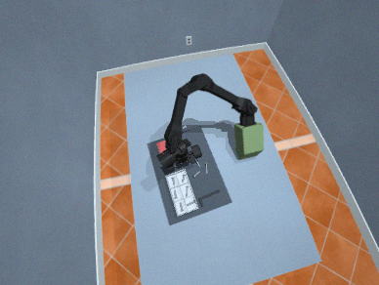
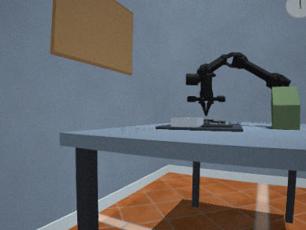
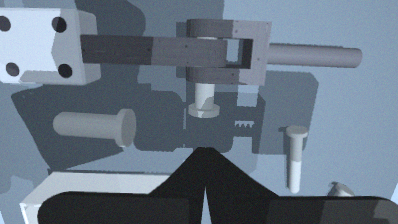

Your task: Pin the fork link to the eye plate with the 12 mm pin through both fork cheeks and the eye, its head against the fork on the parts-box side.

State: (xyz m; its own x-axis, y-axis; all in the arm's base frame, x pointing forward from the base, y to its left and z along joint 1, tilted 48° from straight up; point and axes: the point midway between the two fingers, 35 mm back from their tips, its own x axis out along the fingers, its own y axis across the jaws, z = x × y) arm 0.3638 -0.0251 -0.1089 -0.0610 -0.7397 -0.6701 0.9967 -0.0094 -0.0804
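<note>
The eye plate is 2 cm ahead of my hand, 5 cm to the right of it and 6 cm below it. Round my hand: thick headed pin: 7 cm ahead, 7 cm below; then dark mat: 5 cm to the left, 8 cm below; then thin headed pin: 7 cm behind, 2 cm to the left, 7 cm below.
</note>
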